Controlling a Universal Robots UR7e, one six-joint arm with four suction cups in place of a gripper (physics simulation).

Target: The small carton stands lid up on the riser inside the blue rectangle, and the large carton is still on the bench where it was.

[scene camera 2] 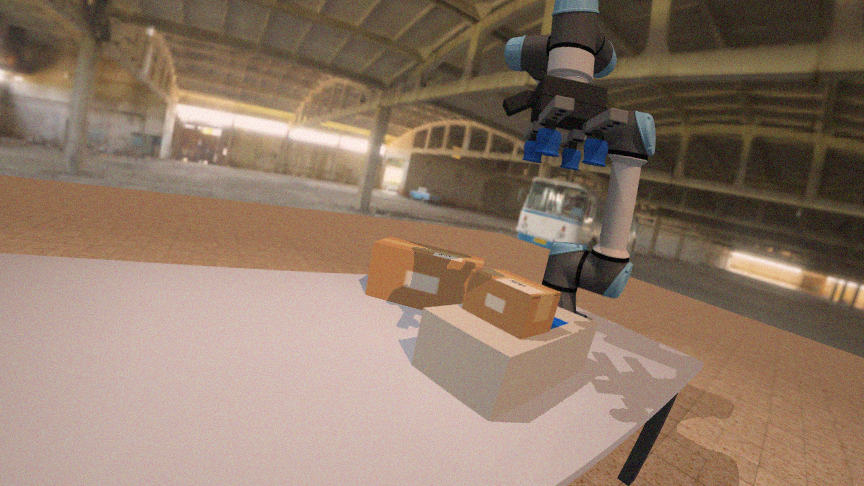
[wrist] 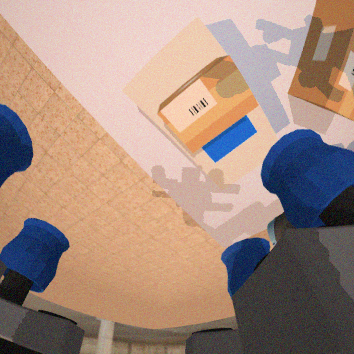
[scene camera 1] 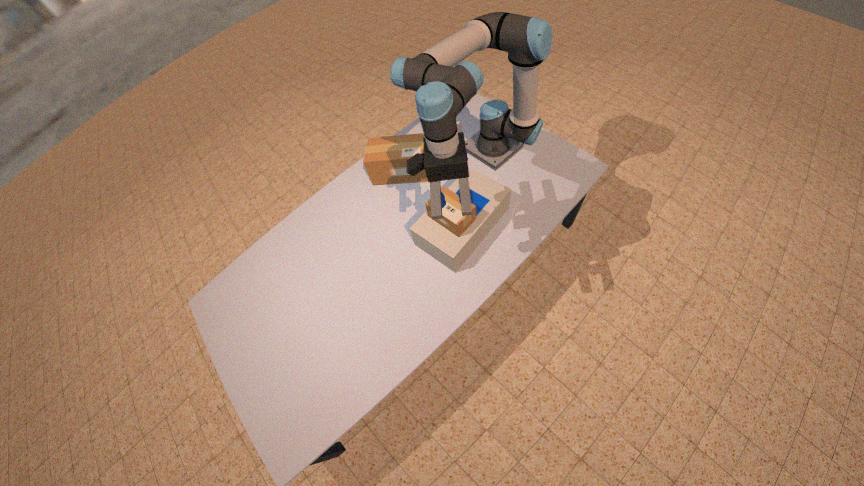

The suction head [scene camera 2: 548, 140] is 49 cm from the lens. A beige riser [scene camera 2: 492, 372] is 56 cm from the lens. A large carton [scene camera 2: 408, 273] is 97 cm from the lens. A small carton [scene camera 2: 523, 308]: 59 cm from the lens. The marked spots on the beige riser and the suction head are 35 cm apart.
